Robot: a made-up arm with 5 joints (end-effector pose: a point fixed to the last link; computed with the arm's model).
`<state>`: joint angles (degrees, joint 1 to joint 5).
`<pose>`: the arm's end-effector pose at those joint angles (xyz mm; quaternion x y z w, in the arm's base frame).
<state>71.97 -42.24 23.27 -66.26 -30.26</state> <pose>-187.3 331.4 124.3 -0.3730 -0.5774 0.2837 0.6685</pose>
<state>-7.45 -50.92 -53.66 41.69 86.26</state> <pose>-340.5 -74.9 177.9 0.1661 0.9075 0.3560 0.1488</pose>
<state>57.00 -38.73 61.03 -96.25 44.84</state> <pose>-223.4 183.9 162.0 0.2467 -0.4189 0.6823 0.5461</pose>
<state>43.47 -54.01 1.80 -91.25 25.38</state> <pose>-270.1 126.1 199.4 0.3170 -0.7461 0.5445 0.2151</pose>
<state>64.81 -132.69 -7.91 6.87 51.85</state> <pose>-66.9 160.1 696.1 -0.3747 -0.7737 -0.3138 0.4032</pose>
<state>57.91 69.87 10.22 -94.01 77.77</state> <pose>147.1 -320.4 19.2 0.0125 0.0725 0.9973 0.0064</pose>
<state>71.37 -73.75 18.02 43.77 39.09</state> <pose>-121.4 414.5 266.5 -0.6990 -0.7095 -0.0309 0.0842</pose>
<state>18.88 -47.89 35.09 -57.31 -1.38</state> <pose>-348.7 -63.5 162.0 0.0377 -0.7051 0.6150 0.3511</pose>
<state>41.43 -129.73 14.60 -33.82 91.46</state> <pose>-138.3 6.4 627.6 0.2405 -0.9691 -0.0030 0.0550</pose>
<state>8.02 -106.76 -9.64 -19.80 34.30</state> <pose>-281.3 -76.7 549.9 0.2488 -0.8858 -0.0404 0.3896</pose>
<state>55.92 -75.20 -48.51 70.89 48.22</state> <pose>-125.8 372.8 422.5 -0.6648 -0.4619 -0.5831 0.0685</pose>
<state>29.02 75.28 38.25 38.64 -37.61</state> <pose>439.8 -308.9 -10.9 0.1262 0.7439 0.0464 0.6547</pose>
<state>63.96 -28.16 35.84 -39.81 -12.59</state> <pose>-223.3 237.5 -5.4 -0.4816 -0.6675 0.3688 0.4318</pose>
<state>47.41 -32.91 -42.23 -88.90 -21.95</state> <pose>-228.3 154.7 42.6 0.0820 -0.8809 0.4028 0.2344</pose>
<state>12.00 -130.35 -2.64 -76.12 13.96</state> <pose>-89.1 -141.0 649.5 0.6401 -0.5760 0.0516 0.5058</pose>
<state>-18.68 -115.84 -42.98 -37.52 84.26</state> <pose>-137.2 -165.2 591.1 0.3863 -0.8915 -0.2366 0.0055</pose>
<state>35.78 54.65 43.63 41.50 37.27</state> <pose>286.7 -316.8 -91.1 0.3823 0.3294 -0.2523 0.8256</pose>
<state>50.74 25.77 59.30 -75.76 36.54</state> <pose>-66.0 -105.7 -123.7 -0.3646 -0.2732 0.8531 0.2543</pose>
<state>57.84 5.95 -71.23 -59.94 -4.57</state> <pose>-31.7 55.5 -179.2 -0.1141 0.9117 -0.3444 0.1926</pose>
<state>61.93 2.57 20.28 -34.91 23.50</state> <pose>-113.9 21.2 -162.3 0.3766 0.6851 -0.6233 0.0169</pose>
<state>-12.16 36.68 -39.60 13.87 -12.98</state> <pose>220.7 -35.3 -251.1 -0.5256 0.8011 0.1300 0.2550</pose>
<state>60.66 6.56 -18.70 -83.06 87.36</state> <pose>-18.0 17.5 -100.1 -0.3233 0.3822 -0.7944 0.3440</pose>
